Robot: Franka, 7 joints.
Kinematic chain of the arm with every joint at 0, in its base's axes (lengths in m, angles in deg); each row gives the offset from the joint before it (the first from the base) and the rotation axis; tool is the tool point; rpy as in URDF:
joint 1: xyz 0 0 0.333 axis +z
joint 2: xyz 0 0 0 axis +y
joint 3: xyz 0 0 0.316 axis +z
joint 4: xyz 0.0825 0 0 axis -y
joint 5: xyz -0.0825 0 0.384 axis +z
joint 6: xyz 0 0 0 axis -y
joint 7: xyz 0.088 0 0 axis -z
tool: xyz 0 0 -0.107 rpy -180 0 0
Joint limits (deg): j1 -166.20..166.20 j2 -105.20..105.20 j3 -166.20..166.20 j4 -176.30..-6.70 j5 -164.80..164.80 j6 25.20..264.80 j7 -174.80..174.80
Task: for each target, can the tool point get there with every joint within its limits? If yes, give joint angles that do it. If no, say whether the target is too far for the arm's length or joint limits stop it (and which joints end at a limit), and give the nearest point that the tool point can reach.
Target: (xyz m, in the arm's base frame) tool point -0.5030 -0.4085 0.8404
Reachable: yes | joints 44.33 -71.95 -0.74 -27.08 49.96 104.19 -88.42
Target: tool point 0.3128 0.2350 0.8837
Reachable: yes | joints 91.59 59.22 -124.33 -68.92 -58.46 63.34 86.94
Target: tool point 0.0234 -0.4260 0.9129
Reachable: yes | joints 35.69 -1.43 -115.98 -45.31 -15.75 68.93 89.48
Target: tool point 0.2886 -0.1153 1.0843
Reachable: yes | joints 93.88 19.41 -139.11 -54.43 124.39 158.26 4.18
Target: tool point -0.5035 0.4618 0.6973
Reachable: yes | joints 100.25 65.60 110.57 -71.70 20.06 211.90 144.38
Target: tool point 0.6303 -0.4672 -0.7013
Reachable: no: too far | nearest point 0.4404 -0.3264 -0.2901 | short by 0.474 m
